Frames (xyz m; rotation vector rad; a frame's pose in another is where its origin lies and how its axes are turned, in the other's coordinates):
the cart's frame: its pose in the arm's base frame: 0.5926 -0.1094 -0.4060 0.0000 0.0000 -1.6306
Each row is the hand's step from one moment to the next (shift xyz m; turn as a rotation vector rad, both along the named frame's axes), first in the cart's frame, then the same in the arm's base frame.
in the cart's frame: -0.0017 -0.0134 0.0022 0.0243 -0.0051 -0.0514
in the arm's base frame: -0.0133 0.0025 0.0022 -0.0065 -0.0240 -0.0514
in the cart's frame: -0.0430 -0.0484 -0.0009 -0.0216 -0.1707 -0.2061
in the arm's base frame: -0.0457 0.0458 -0.0009 -0.1691 0.0318 -0.2061
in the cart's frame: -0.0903 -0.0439 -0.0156 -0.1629 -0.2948 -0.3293
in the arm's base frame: -0.0384 0.0928 -0.0156 -0.2845 0.1802 -0.3293
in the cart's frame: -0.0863 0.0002 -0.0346 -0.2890 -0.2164 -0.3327
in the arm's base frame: 0.0054 0.0861 -0.0346 -0.1987 0.3014 -0.3327
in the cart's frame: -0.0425 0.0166 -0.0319 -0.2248 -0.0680 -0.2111
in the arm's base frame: 0.0191 0.0414 -0.0319 -0.0544 0.2285 -0.2111
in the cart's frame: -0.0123 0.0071 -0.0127 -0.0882 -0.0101 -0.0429
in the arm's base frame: 0.0078 0.0119 -0.0127 -0.0048 0.0886 -0.0429
